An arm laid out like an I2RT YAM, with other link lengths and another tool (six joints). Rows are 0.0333 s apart.
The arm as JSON. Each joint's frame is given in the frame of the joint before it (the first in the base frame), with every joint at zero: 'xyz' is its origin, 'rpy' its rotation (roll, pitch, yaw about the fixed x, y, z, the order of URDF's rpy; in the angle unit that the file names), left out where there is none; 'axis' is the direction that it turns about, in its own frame. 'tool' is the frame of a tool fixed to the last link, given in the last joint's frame.
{
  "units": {
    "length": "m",
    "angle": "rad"
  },
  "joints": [
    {
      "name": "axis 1",
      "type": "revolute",
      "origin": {
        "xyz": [
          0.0,
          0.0,
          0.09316
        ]
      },
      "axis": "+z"
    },
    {
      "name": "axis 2",
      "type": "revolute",
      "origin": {
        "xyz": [
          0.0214,
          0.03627,
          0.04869
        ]
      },
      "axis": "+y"
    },
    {
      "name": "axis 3",
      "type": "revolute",
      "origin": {
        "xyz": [
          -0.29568,
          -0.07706,
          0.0
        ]
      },
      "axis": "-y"
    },
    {
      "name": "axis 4",
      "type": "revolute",
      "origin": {
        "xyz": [
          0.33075,
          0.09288,
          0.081
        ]
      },
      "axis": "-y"
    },
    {
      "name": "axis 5",
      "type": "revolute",
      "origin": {
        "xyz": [
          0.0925,
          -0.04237,
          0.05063
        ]
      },
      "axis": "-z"
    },
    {
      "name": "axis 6",
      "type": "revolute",
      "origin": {
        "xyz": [
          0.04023,
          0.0,
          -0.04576
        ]
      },
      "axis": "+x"
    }
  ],
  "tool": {
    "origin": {
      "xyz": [
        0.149,
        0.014,
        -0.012
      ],
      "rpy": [
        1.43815,
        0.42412,
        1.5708
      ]
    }
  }
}
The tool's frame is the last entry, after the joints.
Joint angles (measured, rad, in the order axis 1, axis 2, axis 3, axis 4, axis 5, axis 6), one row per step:
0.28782 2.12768 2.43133 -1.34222 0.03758 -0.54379
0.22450 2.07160 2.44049 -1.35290 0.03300 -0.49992
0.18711 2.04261 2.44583 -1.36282 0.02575 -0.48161
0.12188 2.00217 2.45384 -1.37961 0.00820 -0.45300
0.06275 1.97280 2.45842 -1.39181 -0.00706 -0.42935
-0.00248 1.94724 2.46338 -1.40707 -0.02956 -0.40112
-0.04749 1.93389 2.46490 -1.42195 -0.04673 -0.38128
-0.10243 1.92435 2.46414 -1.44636 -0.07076 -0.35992
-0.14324 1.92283 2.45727 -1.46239 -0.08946 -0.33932
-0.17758 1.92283 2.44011 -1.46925 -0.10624 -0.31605
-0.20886 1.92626 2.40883 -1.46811 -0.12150 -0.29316
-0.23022 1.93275 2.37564 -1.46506 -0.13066 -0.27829
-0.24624 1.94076 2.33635 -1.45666 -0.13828 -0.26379
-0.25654 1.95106 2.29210 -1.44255 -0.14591 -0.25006
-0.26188 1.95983 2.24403 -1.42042 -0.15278 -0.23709
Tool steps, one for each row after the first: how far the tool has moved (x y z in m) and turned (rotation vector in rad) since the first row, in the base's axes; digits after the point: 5 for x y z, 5 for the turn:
-0.00267 -0.03794 0.03469 0.04050 -0.04740 -0.09803
-0.00645 -0.05932 0.05186 0.06144 -0.06844 -0.14652
-0.01363 -0.09442 0.07513 0.09633 -0.09524 -0.22499
-0.02019 -0.12506 0.09114 0.12361 -0.11462 -0.29402
-0.02838 -0.15653 0.10455 0.15699 -0.12769 -0.36849
-0.03499 -0.17720 0.10996 0.17954 -0.12691 -0.41973
-0.04362 -0.20109 0.11099 0.20596 -0.11106 -0.47970
-0.04858 -0.21831 0.10689 0.22842 -0.08971 -0.52903
-0.05126 -0.23258 0.09946 0.25147 -0.06556 -0.57601
-0.05168 -0.24595 0.08592 0.27277 -0.03204 -0.62228
-0.05119 -0.25559 0.07014 0.28491 0.00424 -0.65623
-0.04967 -0.26297 0.05178 0.29561 0.04325 -0.68607
-0.04696 -0.26764 0.03084 0.30570 0.08462 -0.71011
-0.04346 -0.27000 0.00983 0.31497 0.12080 -0.72842

